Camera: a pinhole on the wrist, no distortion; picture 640 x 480 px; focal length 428.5 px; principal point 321.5 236.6 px. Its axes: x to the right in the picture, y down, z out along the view. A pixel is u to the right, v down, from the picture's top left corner.
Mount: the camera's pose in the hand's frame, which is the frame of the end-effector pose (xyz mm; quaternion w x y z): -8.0 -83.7 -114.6 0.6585 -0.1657 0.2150 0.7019
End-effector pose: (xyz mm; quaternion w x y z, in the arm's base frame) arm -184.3 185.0 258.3 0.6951 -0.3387 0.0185 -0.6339
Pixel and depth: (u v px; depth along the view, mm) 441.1 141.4 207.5
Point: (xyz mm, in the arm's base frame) -97.1 156.1 260.7
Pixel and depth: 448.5 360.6 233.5
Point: -91.3 267.8 225.9
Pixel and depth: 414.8 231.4 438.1
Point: 109.4 260.4 312.7
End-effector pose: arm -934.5 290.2 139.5 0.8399 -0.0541 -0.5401 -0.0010
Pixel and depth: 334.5 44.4 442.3
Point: -1053.5 488.9 414.1
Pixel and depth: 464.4 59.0 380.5
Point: -973.8 538.7 316.6
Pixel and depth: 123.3 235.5 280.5
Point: -1104.0 260.6 237.9
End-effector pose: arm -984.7 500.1 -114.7 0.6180 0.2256 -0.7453 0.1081
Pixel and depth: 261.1 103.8 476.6
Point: -1334.3 426.5 -4.9
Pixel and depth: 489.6 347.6 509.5
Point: -1328.9 729.2 -247.7
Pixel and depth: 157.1 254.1 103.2
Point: -949.0 447.5 -124.8
